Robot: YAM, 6 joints.
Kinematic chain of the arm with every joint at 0, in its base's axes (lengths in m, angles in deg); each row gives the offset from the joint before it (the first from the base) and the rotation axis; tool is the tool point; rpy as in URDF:
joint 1: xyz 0 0 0.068 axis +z
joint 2: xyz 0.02 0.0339 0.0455 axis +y
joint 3: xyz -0.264 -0.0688 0 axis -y
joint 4: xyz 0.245 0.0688 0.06 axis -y
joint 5: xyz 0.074 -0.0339 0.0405 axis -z
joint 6: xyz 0.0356 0 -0.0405 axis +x
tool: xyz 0 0 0 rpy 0 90 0
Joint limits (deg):
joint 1: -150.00..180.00
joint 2: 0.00..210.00
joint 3: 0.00..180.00
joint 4: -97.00..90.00
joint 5: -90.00..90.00
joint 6: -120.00..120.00
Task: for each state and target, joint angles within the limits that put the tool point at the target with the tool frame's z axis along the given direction. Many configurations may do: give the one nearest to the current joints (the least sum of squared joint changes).
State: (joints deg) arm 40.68 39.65 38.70 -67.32 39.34 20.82
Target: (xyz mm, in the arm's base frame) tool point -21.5 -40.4 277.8 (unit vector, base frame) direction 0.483 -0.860 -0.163
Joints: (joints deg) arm 14.18 0.19 42.30 -74.42 72.24 20.82
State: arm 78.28 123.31 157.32 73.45 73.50 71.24
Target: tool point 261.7 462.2 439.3 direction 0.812 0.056 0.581
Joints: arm 63.17 147.20 157.28 44.28 44.37 71.24
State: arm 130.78 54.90 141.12 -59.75 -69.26 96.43
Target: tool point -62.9 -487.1 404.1 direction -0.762 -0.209 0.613
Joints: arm 85.73 29.71 179.84 -36.74 -48.10 96.43
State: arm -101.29 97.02 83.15 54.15 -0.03 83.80
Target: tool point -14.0 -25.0 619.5 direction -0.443 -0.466 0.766
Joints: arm -78.12 48.32 92.92 19.93 31.96 83.80
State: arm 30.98 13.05 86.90 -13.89 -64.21 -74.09
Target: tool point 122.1 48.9 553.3 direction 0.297 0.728 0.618
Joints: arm 11.65 53.83 74.96 33.55 -40.77 -74.09
